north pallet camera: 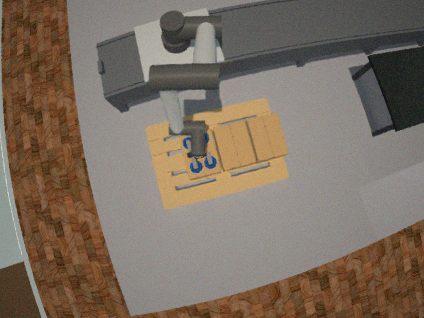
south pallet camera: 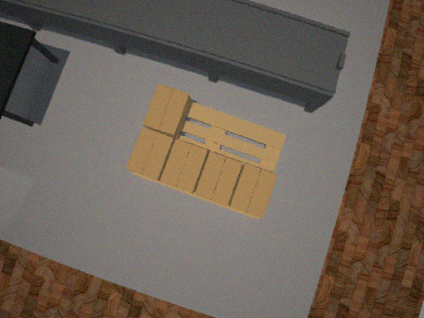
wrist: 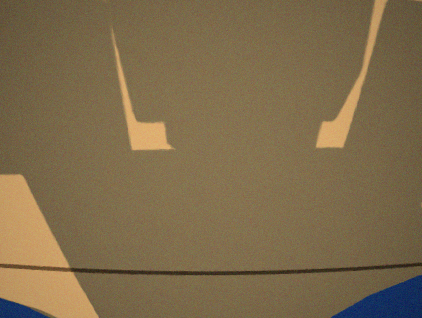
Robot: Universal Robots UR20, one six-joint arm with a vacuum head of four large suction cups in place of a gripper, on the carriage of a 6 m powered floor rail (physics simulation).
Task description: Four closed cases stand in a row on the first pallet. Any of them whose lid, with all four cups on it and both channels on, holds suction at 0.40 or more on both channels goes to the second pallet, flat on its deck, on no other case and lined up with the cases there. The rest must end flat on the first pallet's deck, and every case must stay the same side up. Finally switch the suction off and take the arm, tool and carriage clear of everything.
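Places are measured from the arm's base along level axes (x ahead, y left, z up), in centimetres.
Pixels of known places: end effector, tool point: [wrist: 197, 219].
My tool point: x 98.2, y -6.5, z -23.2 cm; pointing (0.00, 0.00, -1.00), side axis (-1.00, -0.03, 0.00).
Behind a point stands the place of what it marks.
My vacuum head [north pallet camera: 199, 153] @(x 98.2, y -6.5, z -23.2 cm) is over the leftmost case [north pallet camera: 203, 171] @(x 114.0, y -7.4, z -21.1 cm) on the first pallet [north pallet camera: 225, 186] @(x 130.8, y 7.9, z -42.6 cm). Its four blue cups are at or very near the lid; contact and suction cannot be told. In the wrist view the shadowed lid [wrist: 225, 200] @(x 97.5, y -9.4, z -21.1 cm) fills the picture very close up, with a dark seam low down and parts of two blue cups [wrist: 395, 302] at the bottom corners. To the right stand a middle case [north pallet camera: 225, 150] @(x 101.9, y 15.2, z -21.1 cm) and a right case [north pallet camera: 278, 136] @(x 102.5, y 63.4, z -21.1 cm), both flat. On the second pallet [south pallet camera: 240, 125] @(x 66.8, y 551.5, z -42.6 cm), a case [south pallet camera: 161, 110] @(x 80.1, y 484.2, z -21.1 cm) stands at the back left, behind a front row of several cases [south pallet camera: 192, 172] @(x 121.5, y 525.4, z -21.2 cm).
The arm's carriage [north pallet camera: 150, 47] @(x -2.0, y -23.9, z 0.1 cm) is at the left end of the dark floor rail [north pallet camera: 320, 25] [south pallet camera: 200, 37], behind both pallets. A black table [north pallet camera: 405, 92] @(x 95.6, y 207.6, z -4.0 cm) [south pallet camera: 10, 65] @(x 84.8, y 352.7, z -3.9 cm) stands between the pallets. Brick-patterned walls or borders [north pallet camera: 45, 125] [south pallet camera: 395, 150] edge the grey floor.
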